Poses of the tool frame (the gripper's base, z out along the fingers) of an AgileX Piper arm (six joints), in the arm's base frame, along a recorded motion.
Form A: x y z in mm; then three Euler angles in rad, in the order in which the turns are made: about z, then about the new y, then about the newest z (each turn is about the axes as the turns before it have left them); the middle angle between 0 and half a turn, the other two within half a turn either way.
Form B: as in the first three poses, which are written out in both.
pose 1, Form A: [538.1, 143.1, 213.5, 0.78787, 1.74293, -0.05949]
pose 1, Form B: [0.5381, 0.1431, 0.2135], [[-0.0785, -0.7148, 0.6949], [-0.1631, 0.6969, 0.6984], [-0.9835, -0.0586, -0.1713]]
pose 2, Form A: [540.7, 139.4, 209.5, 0.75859, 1.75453, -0.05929]
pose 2, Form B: [0.5407, 0.1394, 0.2095], [[-0.0916, -0.6945, 0.7136], [-0.1685, 0.7171, 0.6763], [-0.9814, -0.0583, -0.1827]]
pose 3, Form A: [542.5, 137.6, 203.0, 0.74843, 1.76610, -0.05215]
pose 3, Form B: [0.5425, 0.1376, 0.2030], [[-0.1065, -0.6870, 0.7188], [-0.1701, 0.7249, 0.6676], [-0.9797, -0.0511, -0.1941]]
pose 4, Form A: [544.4, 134.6, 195.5, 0.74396, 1.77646, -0.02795]
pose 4, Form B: [0.5444, 0.1346, 0.1955], [[-0.1313, -0.6811, 0.7203], [-0.1588, 0.7316, 0.6629], [-0.9785, -0.0274, -0.2042]]
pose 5, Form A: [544.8, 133.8, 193.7, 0.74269, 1.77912, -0.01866]
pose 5, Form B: [0.5448, 0.1338, 0.1937], [[-0.1397, -0.6790, 0.7207], [-0.1536, 0.7339, 0.6617], [-0.9782, -0.0183, -0.2068]]
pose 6, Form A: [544.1, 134.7, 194.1, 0.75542, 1.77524, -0.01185]
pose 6, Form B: [0.5441, 0.1347, 0.1941], [[-0.1397, -0.6873, 0.7128], [-0.1478, 0.7263, 0.6713], [-0.9791, -0.0116, -0.2030]]
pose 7, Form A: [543.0, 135.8, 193.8, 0.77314, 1.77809, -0.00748]
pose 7, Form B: [0.5430, 0.1358, 0.1938], [[-0.1421, -0.6995, 0.7004], [-0.1491, 0.7146, 0.6834], [-0.9786, -0.0073, -0.2058]]
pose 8, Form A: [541.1, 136.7, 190.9, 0.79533, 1.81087, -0.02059]
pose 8, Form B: [0.5411, 0.1367, 0.1909], [[-0.1517, -0.7174, 0.6800], [-0.1842, 0.6964, 0.6936], [-0.9711, -0.0200, -0.2378]]
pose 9, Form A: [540.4, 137.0, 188.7, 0.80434, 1.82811, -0.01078]
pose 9, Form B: [0.5404, 0.1370, 0.1887], [[-0.1687, -0.7222, 0.6708], [-0.1908, 0.6916, 0.6967], [-0.9670, -0.0104, -0.2545]]
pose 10, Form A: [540.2, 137.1, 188.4, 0.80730, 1.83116, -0.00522]
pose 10, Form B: [0.5402, 0.1371, 0.1884], [[-0.1742, -0.7233, 0.6681], [-0.1896, 0.6905, 0.6981], [-0.9663, -0.0050, -0.2574]]
